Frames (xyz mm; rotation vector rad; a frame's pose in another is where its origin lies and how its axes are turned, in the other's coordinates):
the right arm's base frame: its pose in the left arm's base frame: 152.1 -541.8 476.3 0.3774 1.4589 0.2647
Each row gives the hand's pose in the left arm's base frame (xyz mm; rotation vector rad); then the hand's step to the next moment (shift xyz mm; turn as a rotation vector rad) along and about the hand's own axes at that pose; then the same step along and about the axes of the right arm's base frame.
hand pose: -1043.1 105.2 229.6 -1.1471 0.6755 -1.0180
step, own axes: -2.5 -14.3 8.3 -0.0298 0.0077 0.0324
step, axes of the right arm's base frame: -12.5 10.8 2.5 0.0174 0.0386 0.0142
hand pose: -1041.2 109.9 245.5 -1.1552 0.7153 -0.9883
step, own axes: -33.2 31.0 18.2 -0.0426 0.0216 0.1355
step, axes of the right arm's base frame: 40.5 27.1 4.7 0.0346 0.0992 0.0980
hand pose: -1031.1 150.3 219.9 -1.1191 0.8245 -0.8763
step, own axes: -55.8 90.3 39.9 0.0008 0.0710 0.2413
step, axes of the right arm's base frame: 101.4 48.7 14.2 0.0770 0.1055 0.2150
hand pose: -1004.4 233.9 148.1 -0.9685 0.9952 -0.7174
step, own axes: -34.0 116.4 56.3 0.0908 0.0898 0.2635
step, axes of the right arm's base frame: 117.0 56.3 32.0 0.0984 0.0344 0.2736
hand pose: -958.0 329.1 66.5 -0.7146 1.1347 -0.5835
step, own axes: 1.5 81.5 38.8 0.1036 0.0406 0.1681
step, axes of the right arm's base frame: 76.5 35.1 32.7 0.0597 -0.0237 0.1911
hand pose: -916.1 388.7 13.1 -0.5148 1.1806 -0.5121
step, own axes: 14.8 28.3 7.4 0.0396 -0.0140 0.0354
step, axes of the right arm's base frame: 30.7 2.6 11.3 0.0005 -0.0304 0.0457
